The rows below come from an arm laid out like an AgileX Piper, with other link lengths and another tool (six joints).
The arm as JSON. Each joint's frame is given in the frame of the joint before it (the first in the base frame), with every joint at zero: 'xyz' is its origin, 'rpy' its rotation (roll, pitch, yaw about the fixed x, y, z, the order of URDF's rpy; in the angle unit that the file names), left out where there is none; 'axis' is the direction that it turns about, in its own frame. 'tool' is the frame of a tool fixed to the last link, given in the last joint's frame.
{
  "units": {
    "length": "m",
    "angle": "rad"
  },
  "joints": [
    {
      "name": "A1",
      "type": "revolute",
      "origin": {
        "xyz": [
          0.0,
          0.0,
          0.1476
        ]
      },
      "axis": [
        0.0,
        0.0,
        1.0
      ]
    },
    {
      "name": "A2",
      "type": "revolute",
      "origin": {
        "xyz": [
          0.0,
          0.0,
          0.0
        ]
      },
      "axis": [
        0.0,
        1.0,
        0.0
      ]
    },
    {
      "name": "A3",
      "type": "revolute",
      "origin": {
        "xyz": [
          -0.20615,
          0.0,
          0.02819
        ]
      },
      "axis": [
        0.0,
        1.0,
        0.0
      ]
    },
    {
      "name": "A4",
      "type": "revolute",
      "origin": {
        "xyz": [
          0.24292,
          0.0,
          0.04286
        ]
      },
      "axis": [
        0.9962,
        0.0,
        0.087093
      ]
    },
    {
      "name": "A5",
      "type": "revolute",
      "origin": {
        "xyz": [
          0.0,
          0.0,
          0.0
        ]
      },
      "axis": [
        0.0,
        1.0,
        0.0
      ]
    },
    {
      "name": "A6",
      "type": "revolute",
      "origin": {
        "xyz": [
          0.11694,
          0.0,
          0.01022
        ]
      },
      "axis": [
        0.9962,
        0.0,
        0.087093
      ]
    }
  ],
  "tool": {
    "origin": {
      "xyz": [
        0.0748,
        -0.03,
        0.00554
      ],
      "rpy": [
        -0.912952,
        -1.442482,
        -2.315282
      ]
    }
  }
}
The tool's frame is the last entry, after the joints.
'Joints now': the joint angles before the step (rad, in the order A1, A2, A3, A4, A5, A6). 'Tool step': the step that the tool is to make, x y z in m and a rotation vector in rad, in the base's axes. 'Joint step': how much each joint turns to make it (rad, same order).
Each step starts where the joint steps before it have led.
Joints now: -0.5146, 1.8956, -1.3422, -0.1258, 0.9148, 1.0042
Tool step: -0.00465, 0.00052, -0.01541, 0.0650, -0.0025, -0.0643
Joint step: -0.0381, 0.0413, 0.0000, 0.0649, -0.0107, -0.0033
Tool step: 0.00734, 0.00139, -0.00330, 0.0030, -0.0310, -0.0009
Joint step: 0.0043, 0.0094, 0.0000, 0.0213, -0.0344, -0.0038
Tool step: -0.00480, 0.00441, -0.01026, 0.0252, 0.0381, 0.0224
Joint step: 0.0025, 0.0291, 0.0019, 0.0068, 0.0140, -0.0241
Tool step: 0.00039, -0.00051, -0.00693, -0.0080, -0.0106, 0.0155
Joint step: -0.0001, 0.0056, 0.0236, 0.0001, -0.0428, -0.0146
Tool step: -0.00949, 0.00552, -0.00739, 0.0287, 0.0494, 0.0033
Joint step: 0.0000, 0.0173, 0.0084, 0.0000, 0.0313, -0.0041
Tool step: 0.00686, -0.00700, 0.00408, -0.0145, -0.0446, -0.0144
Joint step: -0.0139, -0.0061, -0.0112, 0.0138, -0.0285, -0.0067
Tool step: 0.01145, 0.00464, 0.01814, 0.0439, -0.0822, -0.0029
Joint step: -0.0174, -0.0479, -0.0143, 0.1090, 0.0185, -0.0723
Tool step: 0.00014, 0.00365, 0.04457, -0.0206, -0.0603, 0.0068
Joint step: -0.0001, -0.1379, 0.0018, 0.0156, 0.0752, -0.0073
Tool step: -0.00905, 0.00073, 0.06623, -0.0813, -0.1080, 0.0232
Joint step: -0.0123, -0.2177, 0.0125, -0.0015, 0.0732, -0.0293
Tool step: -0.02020, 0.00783, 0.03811, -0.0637, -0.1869, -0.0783
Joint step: -0.0396, -0.2747, 0.1761, 0.0459, -0.0943, 0.0236
